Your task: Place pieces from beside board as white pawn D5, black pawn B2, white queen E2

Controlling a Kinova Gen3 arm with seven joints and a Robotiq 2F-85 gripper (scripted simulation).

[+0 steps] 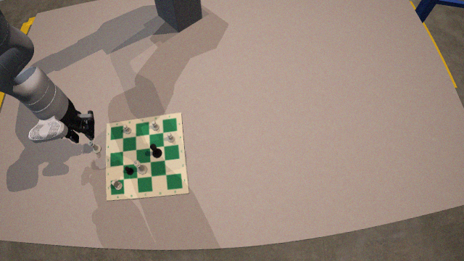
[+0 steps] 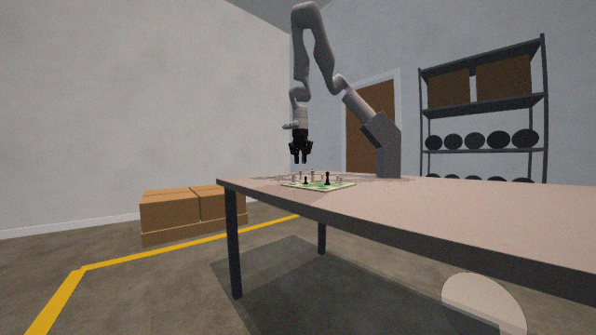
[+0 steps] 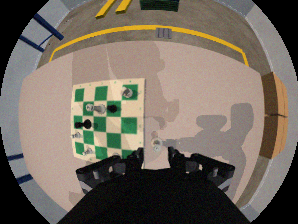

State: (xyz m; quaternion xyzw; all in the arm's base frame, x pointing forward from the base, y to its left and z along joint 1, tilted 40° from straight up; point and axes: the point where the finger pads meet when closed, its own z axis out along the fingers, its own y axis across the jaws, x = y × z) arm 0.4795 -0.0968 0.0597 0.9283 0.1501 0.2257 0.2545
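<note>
The tall black piece lies 180 mm to the left of my hand, 70 mm below it and 10 mm ahead of it. Also, from my hand: black pawn: 110 mm to the left, 80 mm below, 60 mm ahead; cream chessboard: 140 mm to the left, 100 mm below, 10 mm ahead.
</note>
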